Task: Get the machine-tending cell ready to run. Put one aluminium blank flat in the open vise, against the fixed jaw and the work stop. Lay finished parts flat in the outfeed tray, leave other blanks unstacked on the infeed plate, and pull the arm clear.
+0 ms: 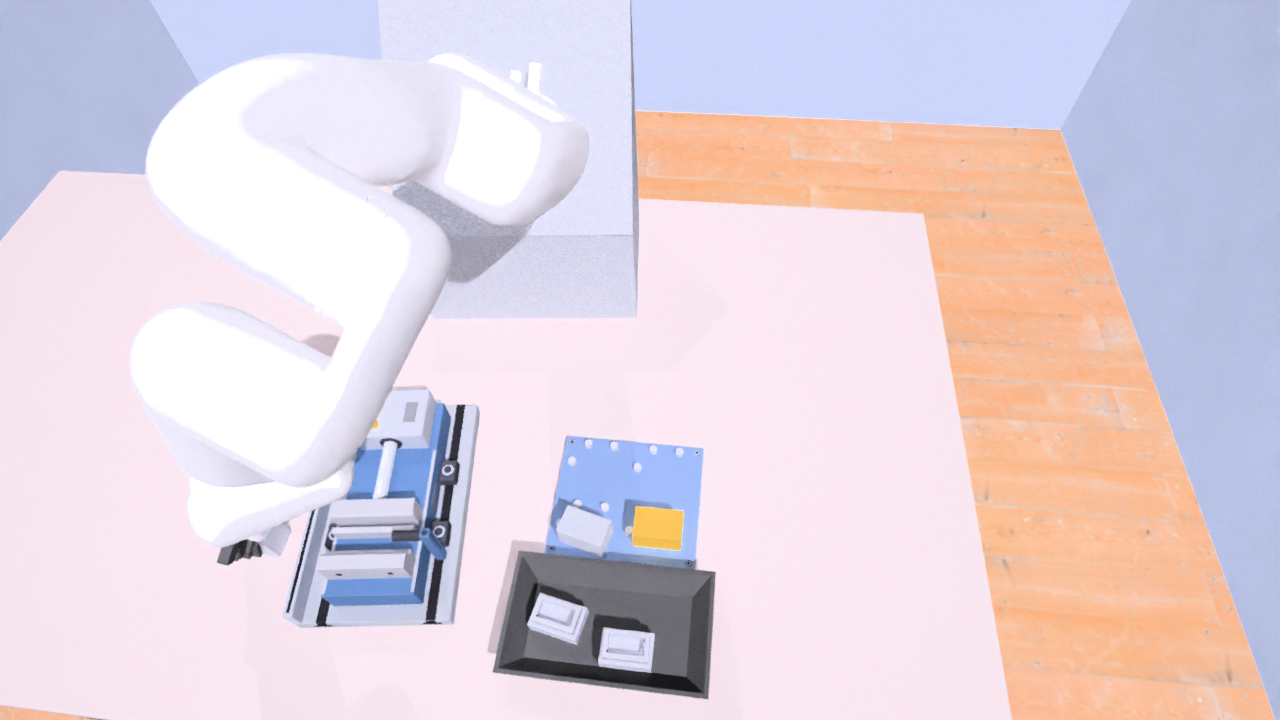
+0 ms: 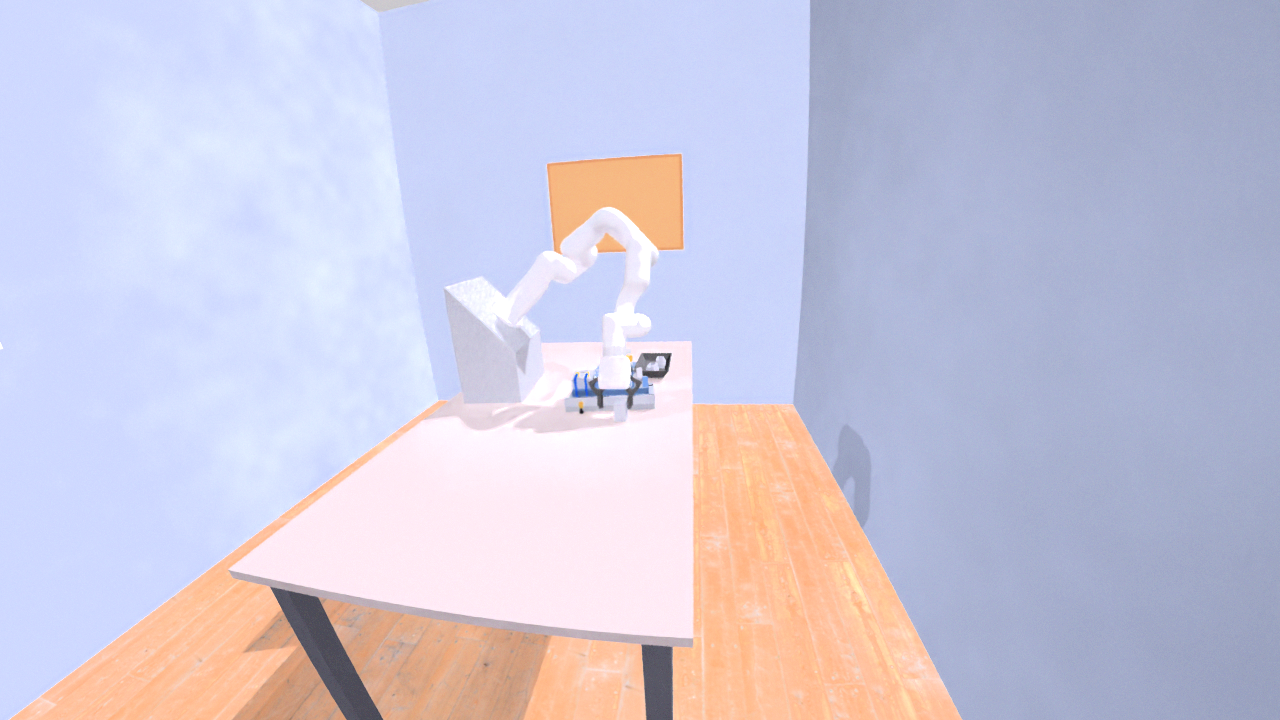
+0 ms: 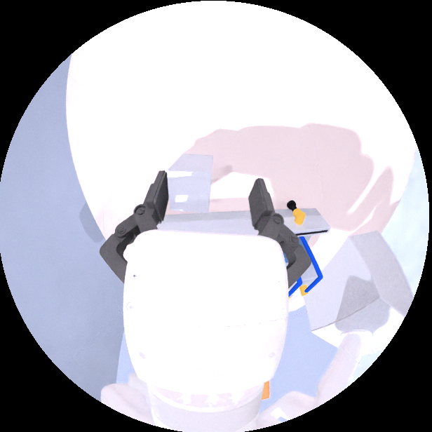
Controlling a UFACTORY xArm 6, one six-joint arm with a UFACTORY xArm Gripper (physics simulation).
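Places are measured from the arm's base along level axes (x ahead, y left, z up), in centimetres.
Where they show: gripper, between the fingertips: (image 2: 615, 408); arm's base, origin of its link: (image 2: 506, 316).
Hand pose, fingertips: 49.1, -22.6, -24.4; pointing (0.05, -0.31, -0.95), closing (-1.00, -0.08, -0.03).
Each offset is from my fingertips to the top centre of the thing, as dx, dy, dz. "*": to the spot under its first point.
My gripper (image 1: 238, 549) (image 2: 614, 402) (image 3: 210, 183) is open beside the vise's base. A pale grey block {+1.8, +0.1, +2.4} (image 1: 275, 540) (image 2: 620, 411) (image 3: 191, 185) shows between and beyond the open fingers, not gripped, outside the vise; the arm partly hides it. The vise {-5.9, +14.6, +6.3} (image 1: 366, 565) has its jaws apart, with a thin bar and the blue-and-black work stop {* -0.7, +24.2, +4.2} (image 1: 433, 542) between or beside them; no blank shows there. A silvery blank {-7.7, +40.3, +1.1} (image 1: 584, 529) sits turned on the blue infeed plate {-13.9, +44.2, -2.8} (image 1: 590, 483). Two stepped finished parts {* +3.3, +40.1, -0.3} (image 1: 557, 617) {* +5.0, +48.8, -0.3} (image 1: 626, 649) lie in the dark outfeed tray (image 1: 608, 571), apart.
An orange block {-10.1, +49.2, +0.8} (image 1: 657, 528) sits on the infeed plate beside the silvery blank. The vise's grey base plate {* -8.3, +23.1, -1.7} (image 1: 460, 501) (image 3: 200, 223) carries clamps. A yellow piece with a black knob (image 3: 299, 216) is at its edge. A large grey pedestal (image 1: 537, 273) (image 2: 487, 358) stands behind.
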